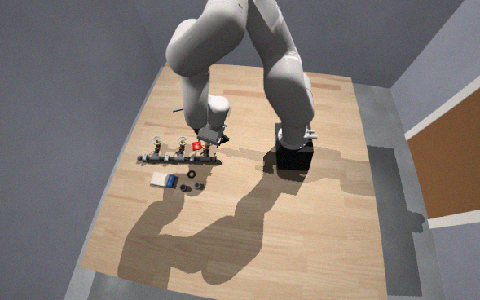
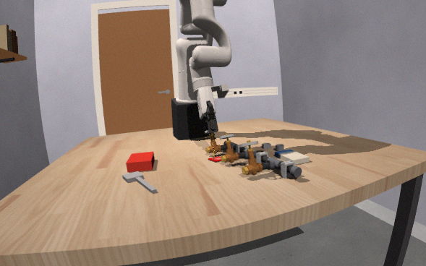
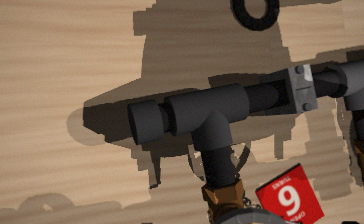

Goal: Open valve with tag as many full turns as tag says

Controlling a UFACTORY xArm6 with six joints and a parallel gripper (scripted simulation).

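Right now my hand is 80 mm short of the red tag, 80 mm above it and 10 mm to the left of it. The rest, counted from my hand: grey hammer-like tool 240 mm to the right, 210 mm ahead, 80 mm below; grey box 210 mm to the left, 190 mm ahead, 70 mm below; red box 250 mm to the right, 70 mm below, 50 mm ahead.
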